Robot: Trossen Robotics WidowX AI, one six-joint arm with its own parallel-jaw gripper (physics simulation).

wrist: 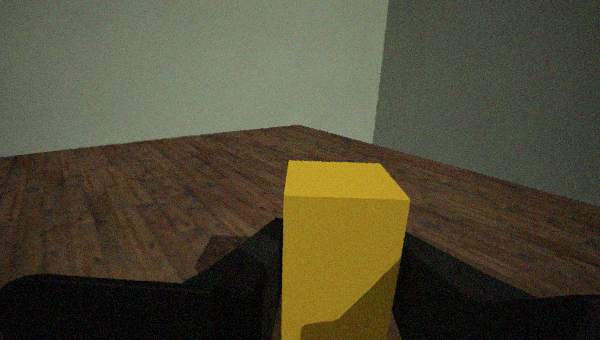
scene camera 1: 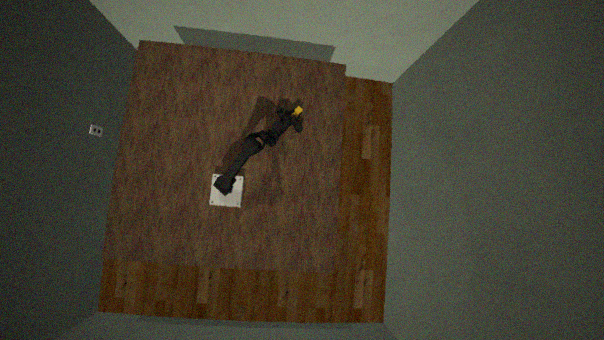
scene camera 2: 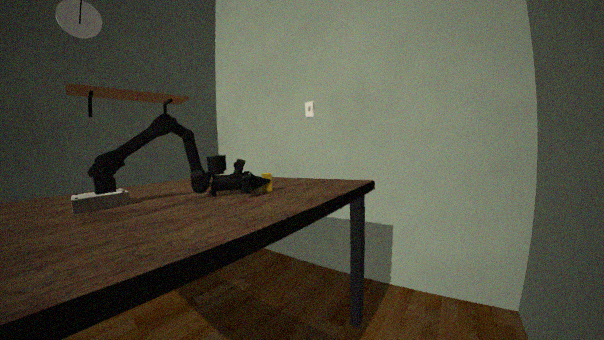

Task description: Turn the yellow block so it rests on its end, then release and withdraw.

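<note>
The yellow block (scene camera 1: pixel 298 110) (scene camera 2: pixel 269 183) (wrist: pixel 344 250) stands upright, its long side vertical, at the far right part of the table. My gripper (scene camera 1: pixel 297 112) (scene camera 2: pixel 268 184) (wrist: pixel 331 232) is shut on the block, with one dark finger on each side of it in the wrist view. The gripper is level and low over the table, pointing outward from the arm. The block's lower end is cut off in the wrist view. In the second scene view it looks to be at or very near the table top; whether it touches is too small to tell.
The wooden table (scene camera 1: pixel 175 225) (scene camera 2: pixel 150 240) (wrist: pixel 125 200) carries the arm's white base plate (scene camera 1: pixel 235 198) (scene camera 2: pixel 100 201). The table's far corner lies beyond the block. Walls stand behind it, and a wall shelf (scene camera 2: pixel 130 94) hangs behind the arm.
</note>
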